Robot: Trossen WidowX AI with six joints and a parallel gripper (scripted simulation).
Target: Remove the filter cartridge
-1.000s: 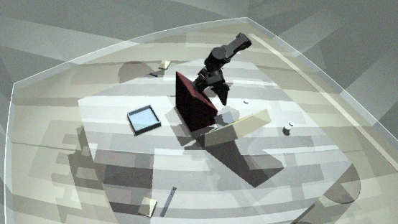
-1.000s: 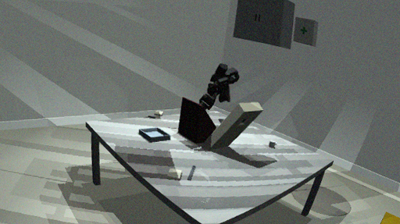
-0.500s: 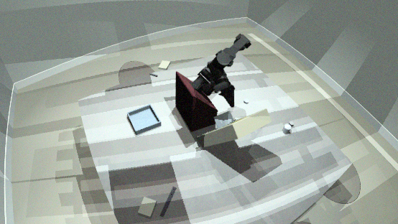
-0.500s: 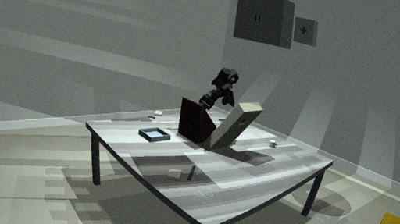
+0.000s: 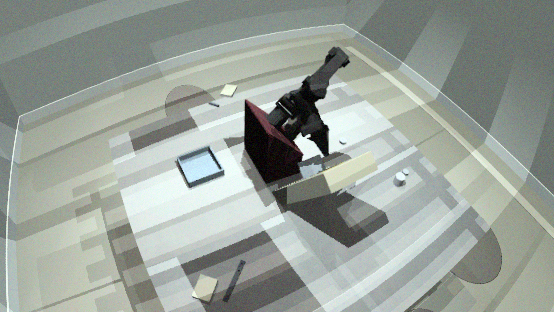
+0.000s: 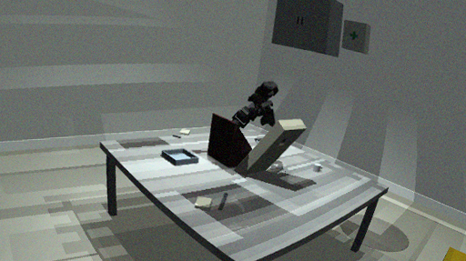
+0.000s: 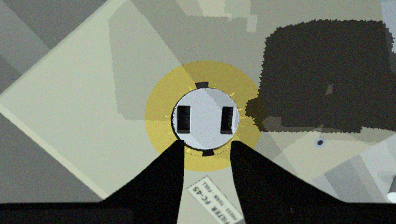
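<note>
Right now my gripper tip is 40 mm short of the round filter cartridge, 10 mm to the right of it and 30 mm above it. From my gripper tip the other things lie so: shallow blue-grey tray (330 mm behind, 330 mm to the right, 270 mm below).
</note>
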